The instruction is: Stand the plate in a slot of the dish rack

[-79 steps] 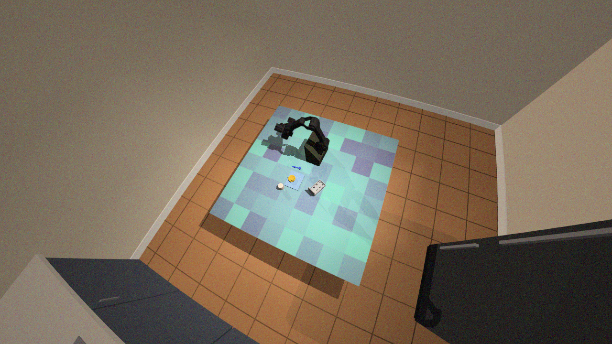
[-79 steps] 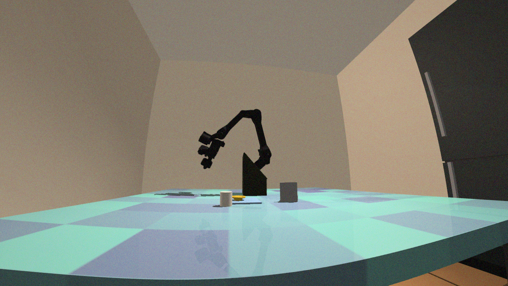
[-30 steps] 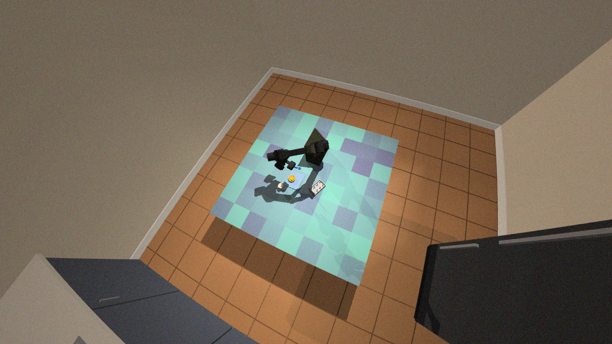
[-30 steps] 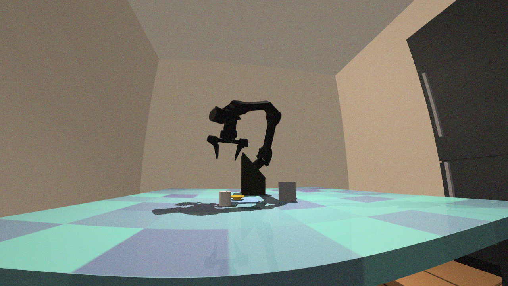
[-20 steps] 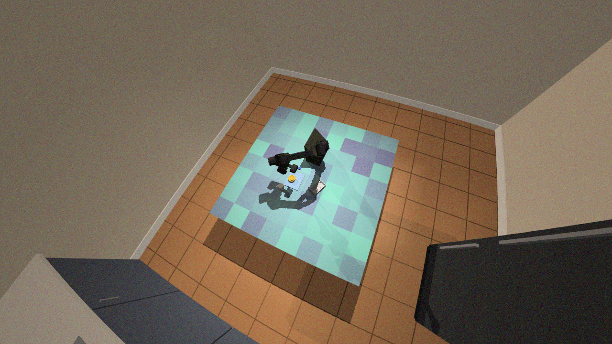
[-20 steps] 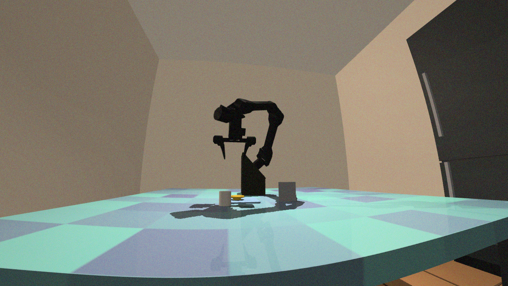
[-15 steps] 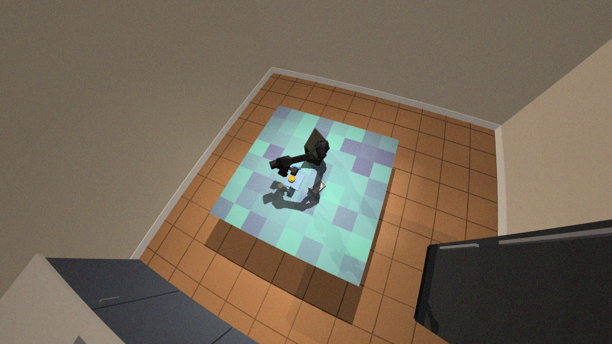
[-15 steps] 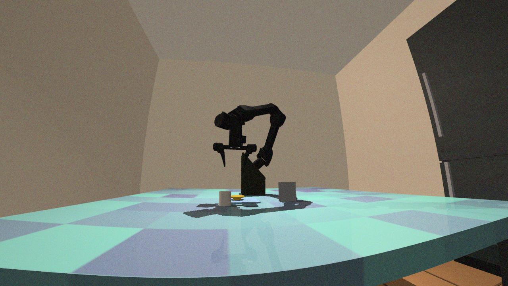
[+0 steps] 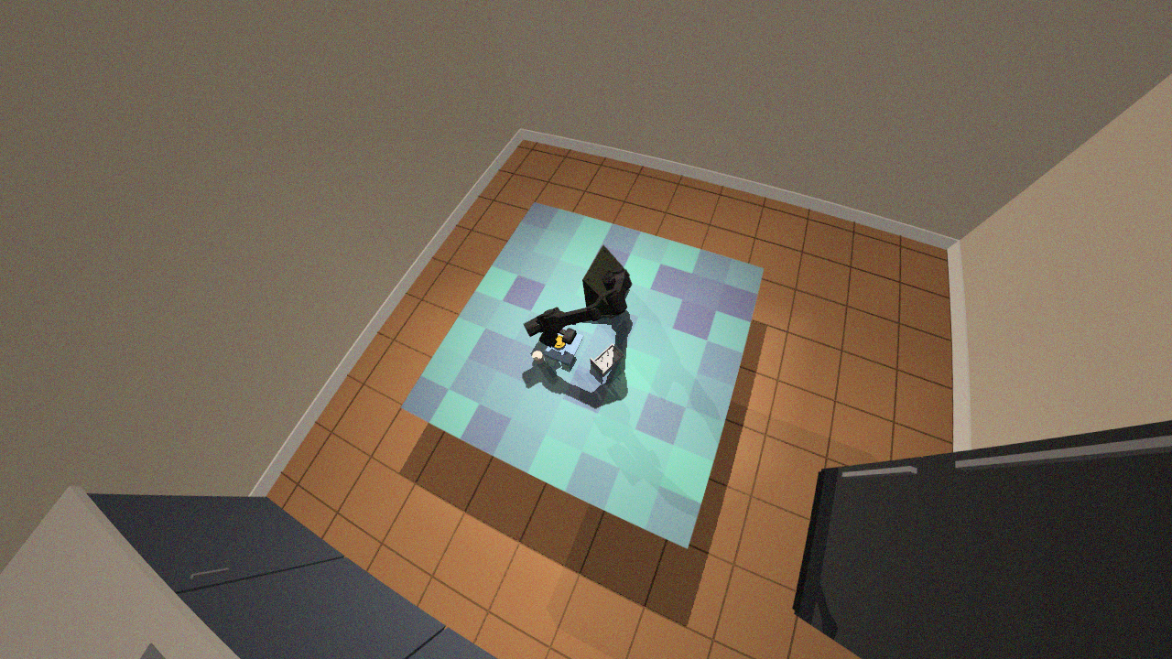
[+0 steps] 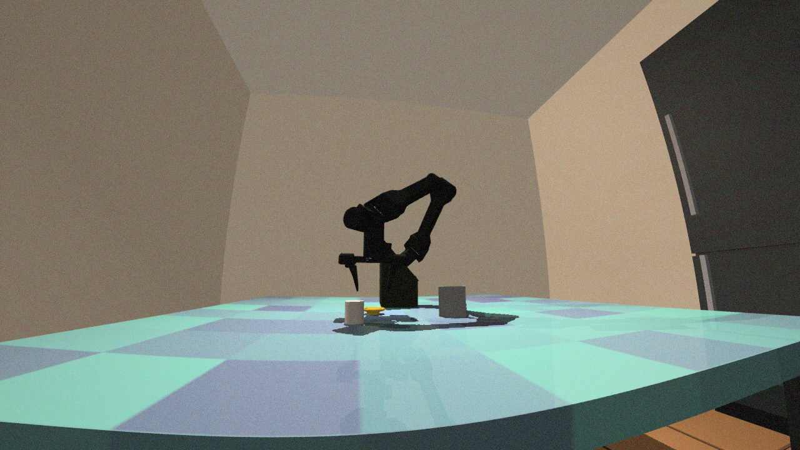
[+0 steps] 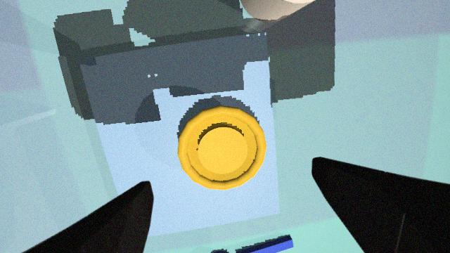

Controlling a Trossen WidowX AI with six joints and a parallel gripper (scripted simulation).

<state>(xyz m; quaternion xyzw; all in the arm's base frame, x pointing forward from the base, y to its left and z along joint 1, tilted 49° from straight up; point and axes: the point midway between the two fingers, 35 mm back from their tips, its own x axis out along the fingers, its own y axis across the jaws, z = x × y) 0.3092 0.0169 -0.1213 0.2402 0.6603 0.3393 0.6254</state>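
Now: the yellow plate 50 mm below my gripper tip. Round my gripper tip: light blue mat 10 mm behind, 20 mm to the left, 60 mm below; white cylinder 110 mm ahead, 30 mm to the right, 40 mm below; blue spoon 120 mm behind, 20 mm to the right, 60 mm below.
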